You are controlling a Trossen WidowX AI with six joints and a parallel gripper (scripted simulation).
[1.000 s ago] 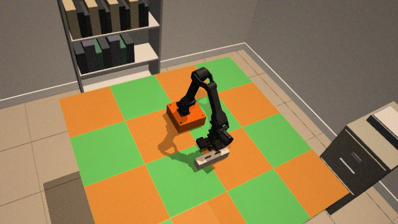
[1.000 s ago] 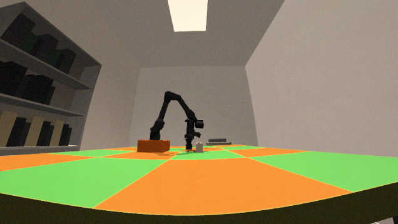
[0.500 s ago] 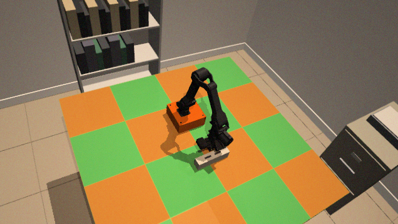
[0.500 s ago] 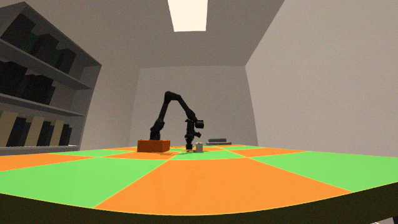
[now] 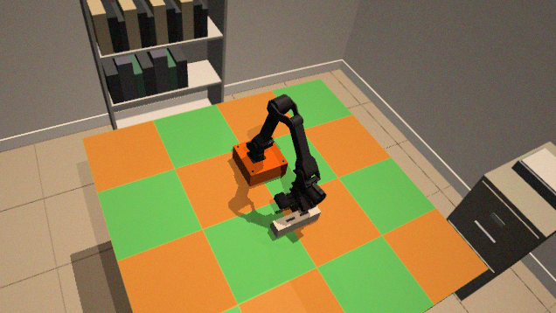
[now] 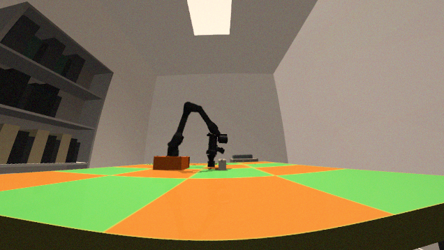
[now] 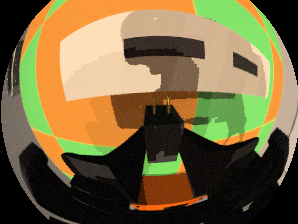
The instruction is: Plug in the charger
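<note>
Right now the dark charger is 20 mm ahead of my gripper tip and 10 mm above it.
</note>
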